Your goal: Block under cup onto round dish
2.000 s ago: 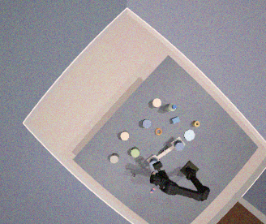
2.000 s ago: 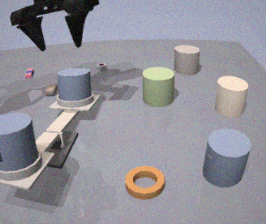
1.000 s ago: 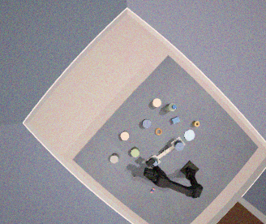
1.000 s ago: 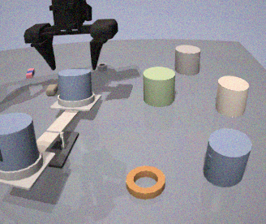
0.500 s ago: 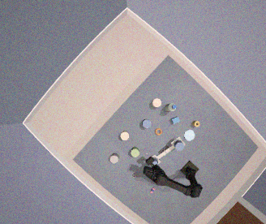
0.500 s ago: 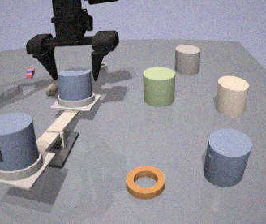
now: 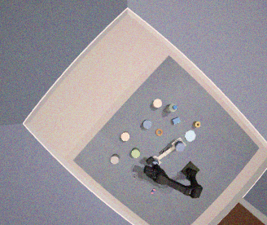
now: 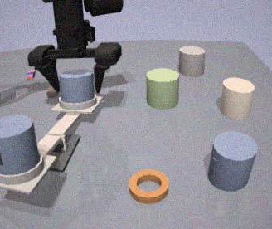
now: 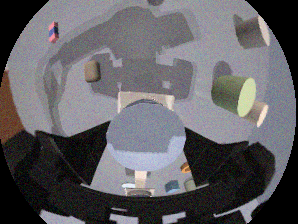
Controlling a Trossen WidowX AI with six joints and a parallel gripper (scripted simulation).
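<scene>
Right now my gripper tip is 14 cm to the left of the balance beam and 1 cm above it. From my gripper tip the other things lie so: balance: 14 cm to the right, 3 cm below; then grey nut: 1 cm ahead, 22 cm to the left, 4 cm below; then pale grey block: 1 cm below.
</scene>
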